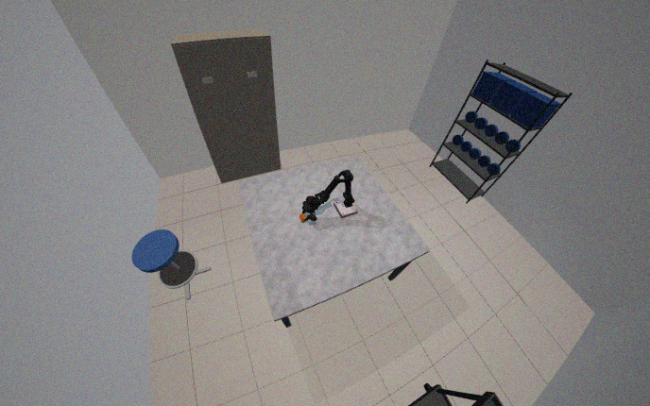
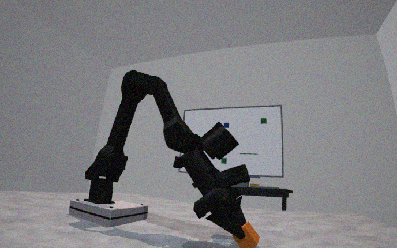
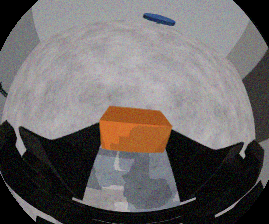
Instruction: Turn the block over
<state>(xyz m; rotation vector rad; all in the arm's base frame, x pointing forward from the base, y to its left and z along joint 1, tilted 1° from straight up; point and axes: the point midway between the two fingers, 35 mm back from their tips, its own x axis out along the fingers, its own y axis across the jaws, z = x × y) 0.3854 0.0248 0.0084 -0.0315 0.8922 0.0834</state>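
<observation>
Right now my gripper tip is 10 mm above the orange block.
</observation>
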